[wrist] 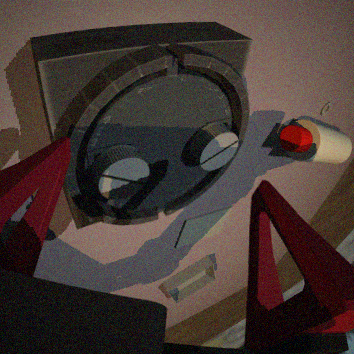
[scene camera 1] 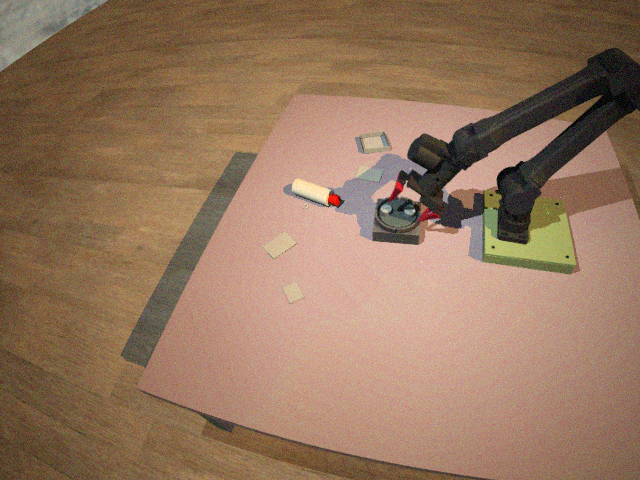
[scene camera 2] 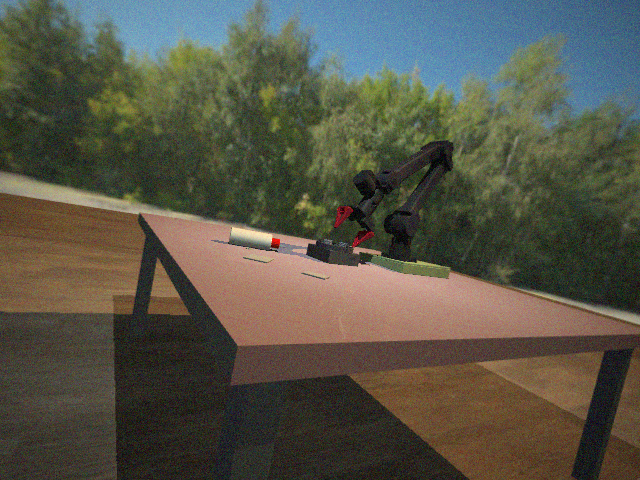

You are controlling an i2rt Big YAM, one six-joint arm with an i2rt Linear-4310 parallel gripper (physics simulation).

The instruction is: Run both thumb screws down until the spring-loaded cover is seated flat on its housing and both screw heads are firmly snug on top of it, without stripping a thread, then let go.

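Places are measured from the arm's base along level axes (x ahead, y left, z up), in metres.
Pixels of known places: gripper, between the fingertips: [wrist: 166, 167] [scene camera 1: 404, 210] [scene camera 2: 344, 237]; arm's base, origin of its link: [scene camera 1: 512, 226] [scene camera 2: 398, 259].
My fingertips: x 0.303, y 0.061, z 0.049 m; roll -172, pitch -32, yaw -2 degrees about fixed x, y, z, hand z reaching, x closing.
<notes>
For each thing: its top centre in the pictures, then the offset to it from my fingertips.
- dark square housing, centre of its top: [wrist: 167, 154] [scene camera 1: 397, 212] [scene camera 2: 335, 244] 0.019 m ahead, 0.017 m right, 0.027 m down
- dark round cover, centre of its top: [wrist: 166, 153] [scene camera 1: 397, 212] 0.019 m ahead, 0.016 m right, 0.029 m down
- cream tube, centre of its top: [wrist: 330, 154] [scene camera 1: 315, 187] [scene camera 2: 256, 231] 0.274 m ahead, 0.067 m right, 0.033 m down
- small shallow tray, centre of its top: [wrist: 193, 284] [scene camera 1: 374, 140] 0.168 m ahead, 0.368 m right, 0.063 m down
The dark square housing [scene camera 1: 395, 238] [scene camera 2: 330, 255] [wrist: 140, 42] stands on the table with a raised round rim on top. The dark round cover [scene camera 1: 398, 221] [wrist: 165, 102] lies inside that rim; whether it is fully flat I cannot tell. One thumb screw [scene camera 1: 409, 211] [wrist: 124, 176] is at the left in the wrist view. The other thumb screw [scene camera 1: 386, 208] [wrist: 219, 151] is at the right, nearer the tube. Both slotted heads stand above the cover; any gap beneath them is unclear. My gripper [scene camera 1: 405, 210] [scene camera 2: 345, 236] [wrist: 166, 167] is open and empty, tilted above the housing, its fingers apart from both screws.
A cream tube [scene camera 1: 311, 192] [scene camera 2: 250, 238] [wrist: 330, 144] with a red end lies beyond the housing. A small shallow tray [scene camera 1: 375, 150] is farther back. Two flat cards [scene camera 1: 279, 244] [scene camera 1: 293, 292] lie left of the housing. The arm's green base [scene camera 1: 527, 258] [scene camera 2: 413, 267] is at its right.
</notes>
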